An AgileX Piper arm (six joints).
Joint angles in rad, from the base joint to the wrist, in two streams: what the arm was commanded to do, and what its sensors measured. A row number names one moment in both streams.
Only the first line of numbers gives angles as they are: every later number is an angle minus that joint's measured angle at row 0.
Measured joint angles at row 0:
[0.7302 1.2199 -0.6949 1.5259 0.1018 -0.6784]
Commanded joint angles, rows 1 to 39:
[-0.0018 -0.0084 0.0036 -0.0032 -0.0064 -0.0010]
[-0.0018 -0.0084 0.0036 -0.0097 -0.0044 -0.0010]
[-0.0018 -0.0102 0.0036 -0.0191 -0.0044 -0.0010]
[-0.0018 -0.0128 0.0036 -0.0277 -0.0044 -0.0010]
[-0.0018 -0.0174 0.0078 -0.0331 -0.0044 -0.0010]
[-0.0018 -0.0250 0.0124 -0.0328 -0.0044 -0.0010]
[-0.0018 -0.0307 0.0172 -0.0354 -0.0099 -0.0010]
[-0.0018 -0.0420 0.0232 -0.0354 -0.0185 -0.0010]
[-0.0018 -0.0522 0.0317 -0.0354 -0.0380 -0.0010]
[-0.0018 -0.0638 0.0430 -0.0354 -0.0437 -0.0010]
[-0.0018 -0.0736 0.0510 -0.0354 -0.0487 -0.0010]
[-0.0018 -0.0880 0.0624 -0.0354 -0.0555 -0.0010]
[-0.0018 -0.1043 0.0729 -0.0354 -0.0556 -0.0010]
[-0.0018 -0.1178 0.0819 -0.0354 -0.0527 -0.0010]
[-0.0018 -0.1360 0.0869 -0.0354 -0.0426 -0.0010]
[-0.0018 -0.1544 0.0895 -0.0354 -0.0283 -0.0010]
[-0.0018 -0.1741 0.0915 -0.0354 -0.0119 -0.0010]
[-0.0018 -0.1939 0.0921 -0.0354 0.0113 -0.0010]
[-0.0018 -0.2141 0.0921 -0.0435 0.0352 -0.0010]
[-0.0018 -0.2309 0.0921 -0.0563 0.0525 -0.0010]
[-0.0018 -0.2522 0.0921 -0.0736 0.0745 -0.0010]
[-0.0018 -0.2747 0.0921 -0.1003 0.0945 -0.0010]
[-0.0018 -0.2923 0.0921 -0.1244 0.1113 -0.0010]
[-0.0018 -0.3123 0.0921 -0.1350 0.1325 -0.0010]
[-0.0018 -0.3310 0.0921 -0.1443 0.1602 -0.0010]
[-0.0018 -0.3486 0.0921 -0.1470 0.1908 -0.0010]
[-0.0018 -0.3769 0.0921 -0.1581 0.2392 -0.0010]
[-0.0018 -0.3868 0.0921 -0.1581 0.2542 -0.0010]
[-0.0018 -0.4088 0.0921 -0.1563 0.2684 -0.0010]
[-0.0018 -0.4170 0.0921 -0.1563 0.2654 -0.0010]
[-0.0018 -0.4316 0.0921 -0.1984 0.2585 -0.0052]
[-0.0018 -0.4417 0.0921 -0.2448 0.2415 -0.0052]
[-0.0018 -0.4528 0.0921 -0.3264 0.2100 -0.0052]
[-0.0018 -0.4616 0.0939 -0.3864 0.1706 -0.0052]
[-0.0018 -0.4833 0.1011 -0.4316 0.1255 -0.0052]
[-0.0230 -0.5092 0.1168 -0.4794 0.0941 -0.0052]
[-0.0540 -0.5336 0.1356 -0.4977 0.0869 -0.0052]
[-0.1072 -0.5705 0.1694 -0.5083 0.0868 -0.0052]
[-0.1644 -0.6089 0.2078 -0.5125 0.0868 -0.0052]
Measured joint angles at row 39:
[-0.0419 -0.5187 0.1288 -0.4604 0.1130 -0.0020]
